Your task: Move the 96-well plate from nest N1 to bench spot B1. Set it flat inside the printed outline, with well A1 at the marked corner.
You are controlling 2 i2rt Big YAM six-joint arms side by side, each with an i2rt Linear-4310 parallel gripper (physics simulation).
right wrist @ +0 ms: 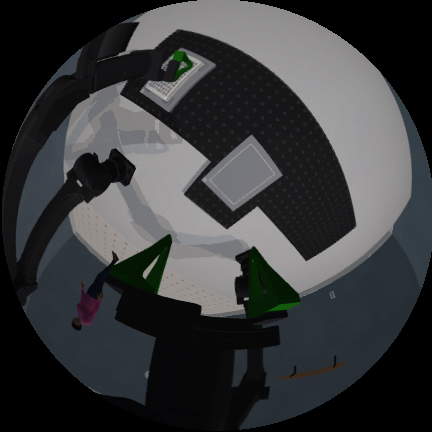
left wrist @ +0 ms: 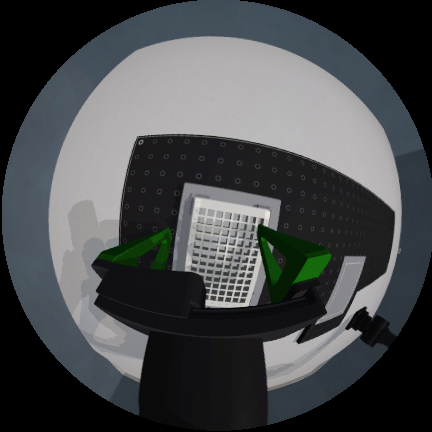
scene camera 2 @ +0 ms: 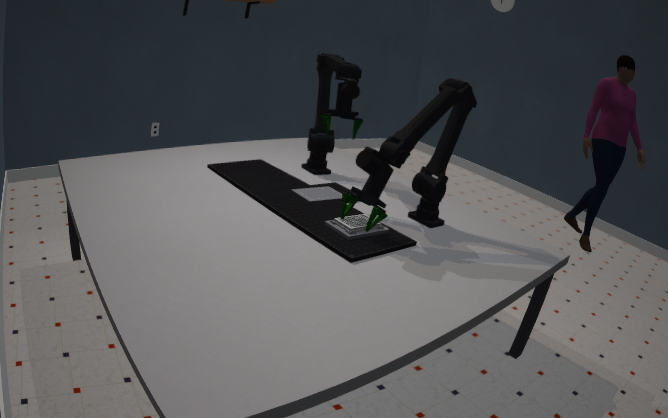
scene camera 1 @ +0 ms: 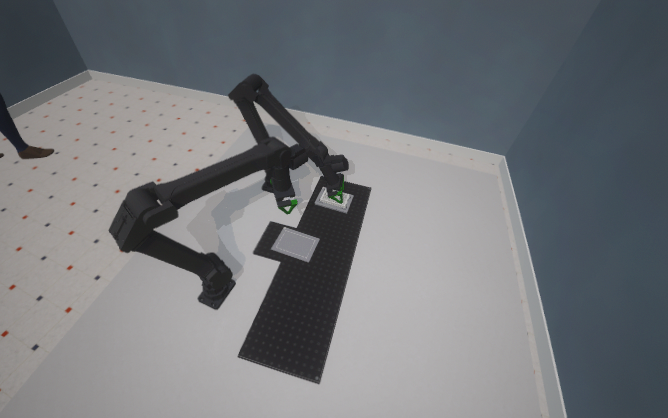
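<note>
The white 96-well plate sits in the grey nest. My left gripper is open low over it, one finger toward each long side; in the left wrist view the right fingertip overlaps the plate's edge. The gripper body hides the plate's near end there. Bench spot B1 is a light grey pad with a printed outline. My right gripper is open and empty, raised away from the plate.
The black perforated board carries the nest, with B1 partly on its side extension. The white table surrounds it. A person is beyond the table.
</note>
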